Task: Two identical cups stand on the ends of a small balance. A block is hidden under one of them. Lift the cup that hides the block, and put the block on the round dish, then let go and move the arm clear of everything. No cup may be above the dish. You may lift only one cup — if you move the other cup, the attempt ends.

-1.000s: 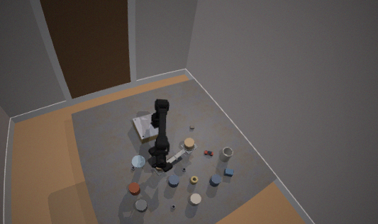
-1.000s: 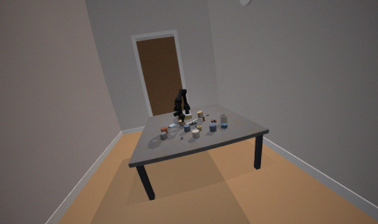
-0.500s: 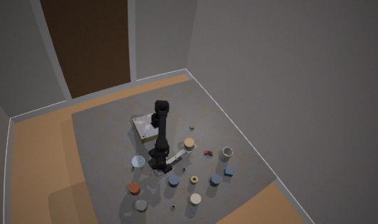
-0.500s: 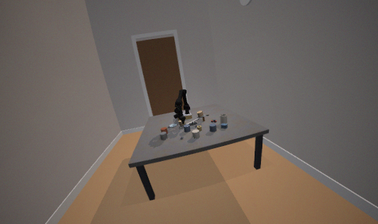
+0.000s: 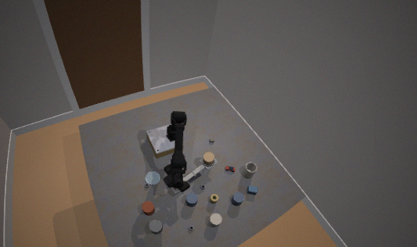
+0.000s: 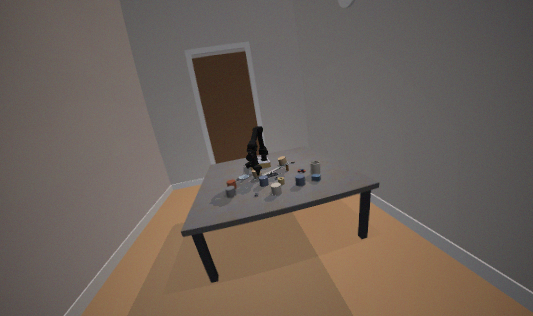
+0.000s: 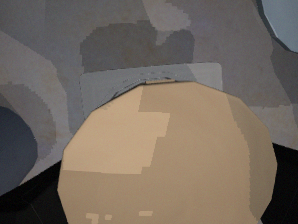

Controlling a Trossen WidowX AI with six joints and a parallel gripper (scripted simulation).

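Right now my gripper tip is right at the grey block. Round my gripper tip: red-brown cylinder 40 mm ahead, 250 mm to the right, 10 mm below; tan cup 20 mm to the right, 10 mm above; round pale blue dish 130 mm behind, 100 mm to the right, 40 mm below.
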